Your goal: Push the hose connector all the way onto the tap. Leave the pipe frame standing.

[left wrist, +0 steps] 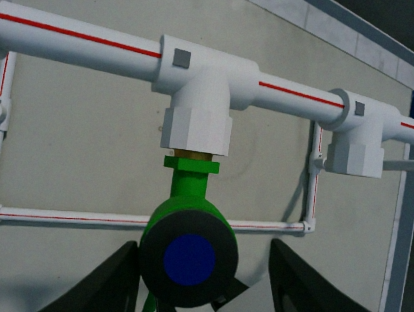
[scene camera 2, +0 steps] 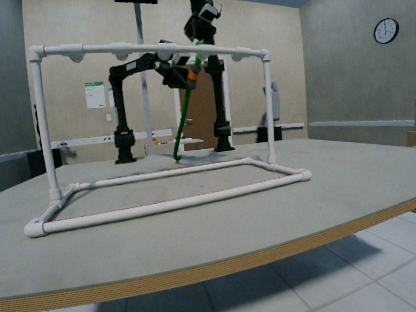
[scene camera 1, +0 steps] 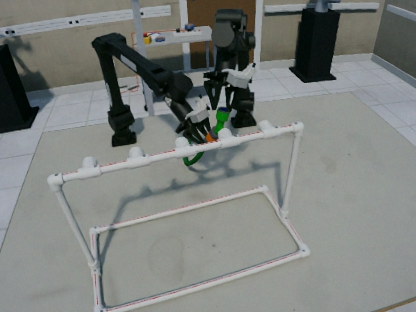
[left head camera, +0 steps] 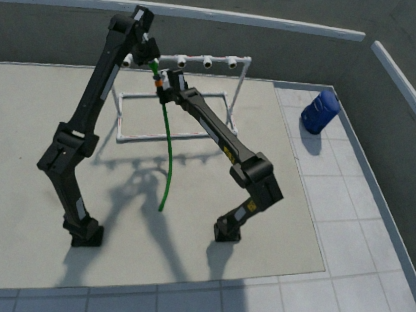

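Where they show: left gripper, fingertip midpoint: (left wrist: 204, 253) (scene camera 1: 221, 111) (left head camera: 152, 61); right gripper, fingertip midpoint: (scene camera 2: 191, 87) (left head camera: 159, 92); left arm's base at its link origin: (scene camera 2: 224, 150) (scene camera 1: 243, 122) (left head camera: 88, 236); right arm's base at its link origin: (scene camera 2: 126, 162) (scene camera 1: 124, 140) (left head camera: 227, 232).
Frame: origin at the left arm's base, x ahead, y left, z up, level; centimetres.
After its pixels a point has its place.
The white pipe frame (left head camera: 150, 137) {y -22.2, x 51.8, z 2.0 cm} (scene camera 1: 200, 284) {y -37.0, x 86.8, z 2.5 cm} (scene camera 2: 150, 210) {y -44.2, x 88.8, z 1.5 cm} (left wrist: 85, 42) {y -18.6, x 68.1, z 40.7 cm} stands upright. The green tap (left head camera: 154, 69) {y -25.5, x 60.2, z 40.8 cm} (scene camera 1: 221, 118) {y -25.2, x 62.7, z 43.1 cm} (scene camera 2: 198, 61) {y -25.8, x 62.4, z 38.4 cm} (left wrist: 189, 185) {y -25.0, x 63.2, z 40.4 cm}, with a black and blue round end, joins one of its top outlets. The orange hose connector (left head camera: 159, 83) {y -27.7, x 57.6, z 35.7 cm} (scene camera 1: 210, 137) {y -27.9, x 60.1, z 35.6 cm} (scene camera 2: 193, 75) {y -27.4, x 60.3, z 34.3 cm} is at the tap's lower end; how far on it sits cannot be told. My right gripper (left head camera: 161, 88) {y -27.8, x 57.1, z 30.8 cm} (scene camera 1: 205, 139) {y -27.8, x 57.1, z 30.8 cm} (scene camera 2: 188, 80) {y -27.8, x 57.1, z 30.8 cm} is shut on the connector. My left gripper (left head camera: 150, 56) {y -24.8, x 61.0, z 44.3 cm} (scene camera 1: 221, 104) {y -24.8, x 61.0, z 44.3 cm} (scene camera 2: 199, 40) {y -24.8, x 61.0, z 44.3 cm} (left wrist: 204, 253) {y -24.8, x 61.0, z 44.3 cm} is open, fingers on either side of the tap's round end.
The green hose (left head camera: 170, 150) {y -33.6, x 38.8, z 10.7 cm} (scene camera 1: 193, 161) {y -32.2, x 47.5, z 17.4 cm} (scene camera 2: 184, 112) {y -30.5, x 52.2, z 22.8 cm} hangs down from the connector. Several white outlets line the frame's top bar, one (left wrist: 355, 152) {y -35.4, x 67.7, z 40.8 cm} beside the tap's outlet. A blue container (left head camera: 320, 112) stands at the right of the left head camera view.
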